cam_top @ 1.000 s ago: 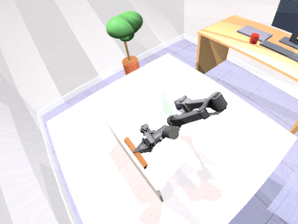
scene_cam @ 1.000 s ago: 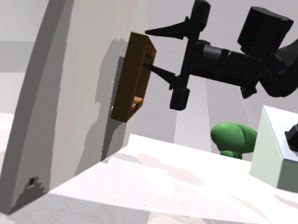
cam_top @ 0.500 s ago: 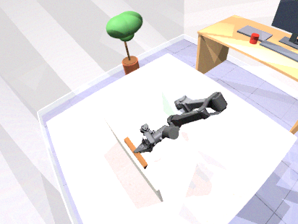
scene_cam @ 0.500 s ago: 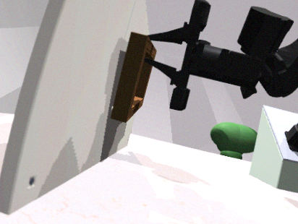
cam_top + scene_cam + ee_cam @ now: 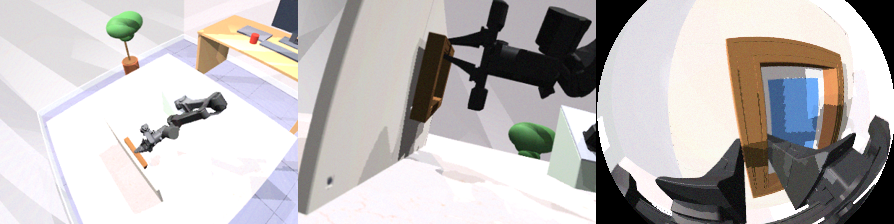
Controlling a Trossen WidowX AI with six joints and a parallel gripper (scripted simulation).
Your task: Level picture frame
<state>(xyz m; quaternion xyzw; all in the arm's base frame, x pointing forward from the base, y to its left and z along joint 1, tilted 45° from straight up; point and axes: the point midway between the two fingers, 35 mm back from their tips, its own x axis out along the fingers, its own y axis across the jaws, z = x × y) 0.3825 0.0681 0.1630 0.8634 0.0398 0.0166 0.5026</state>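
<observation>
The brown picture frame lies 5 cm below my gripper tip and 2 cm to the right of it. From my gripper tip the other things lie so: wall panel (6 cm below, 1 cm to the right, 1 cm ahead).
</observation>
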